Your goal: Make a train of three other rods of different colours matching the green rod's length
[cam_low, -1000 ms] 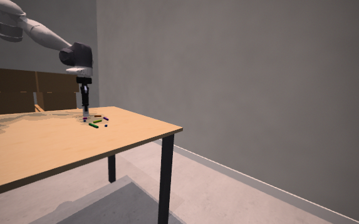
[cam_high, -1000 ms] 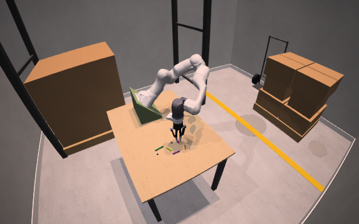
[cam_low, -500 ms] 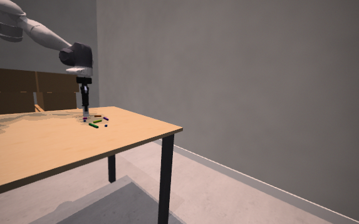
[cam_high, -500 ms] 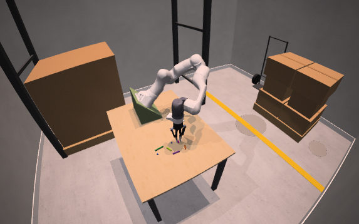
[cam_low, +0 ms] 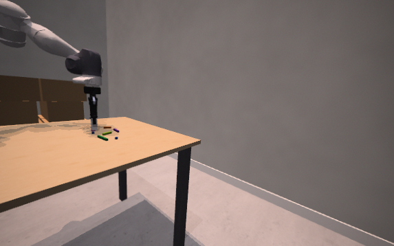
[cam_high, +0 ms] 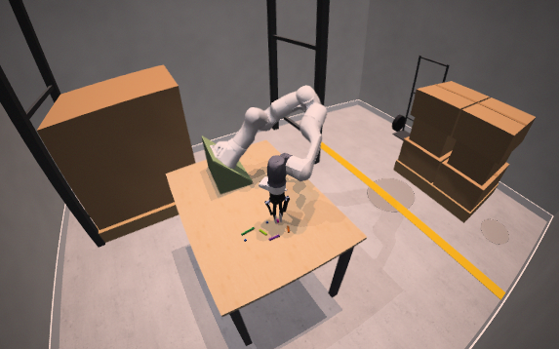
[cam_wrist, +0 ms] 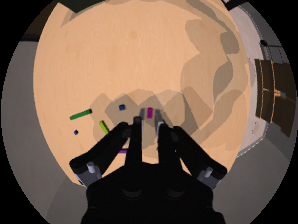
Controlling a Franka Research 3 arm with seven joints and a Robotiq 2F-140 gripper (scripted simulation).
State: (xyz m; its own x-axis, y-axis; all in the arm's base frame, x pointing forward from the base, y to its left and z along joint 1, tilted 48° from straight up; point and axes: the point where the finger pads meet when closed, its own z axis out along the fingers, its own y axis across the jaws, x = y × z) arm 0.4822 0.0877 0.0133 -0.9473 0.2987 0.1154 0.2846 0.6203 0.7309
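My gripper is now 40 mm above the magenta rod. Round my hand: orange rod (80 mm ahead, 40 mm below, 10 mm to the left); then lime rod (110 mm to the right, 40 mm below, 20 mm ahead); then purple rod (80 mm to the right, 80 mm ahead, 40 mm below).
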